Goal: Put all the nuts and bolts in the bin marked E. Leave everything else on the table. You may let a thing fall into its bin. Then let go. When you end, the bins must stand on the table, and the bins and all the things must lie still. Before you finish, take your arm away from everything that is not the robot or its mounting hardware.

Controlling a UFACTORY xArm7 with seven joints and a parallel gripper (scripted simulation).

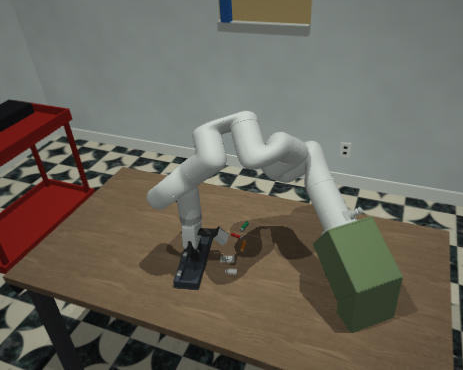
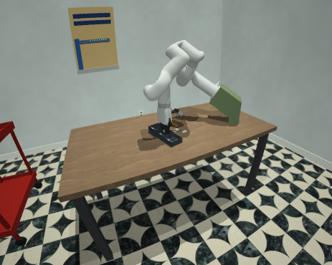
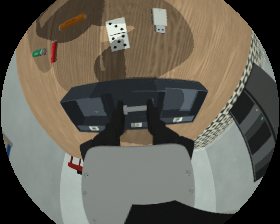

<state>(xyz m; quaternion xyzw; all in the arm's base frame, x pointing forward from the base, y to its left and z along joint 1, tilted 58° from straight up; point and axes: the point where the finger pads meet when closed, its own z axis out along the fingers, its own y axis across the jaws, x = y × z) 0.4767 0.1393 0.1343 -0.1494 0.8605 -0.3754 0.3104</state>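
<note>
Now: hand 30 mm above the bin and 10 mm short of it. The rest, counted from my hand: white dotted tile: 110 mm behind, 50 mm below, 20 mm to the right; then orange piece: 150 mm behind, 100 mm to the right, 40 mm below; then grey bolt: 20 mm below, 10 mm to the right.
</note>
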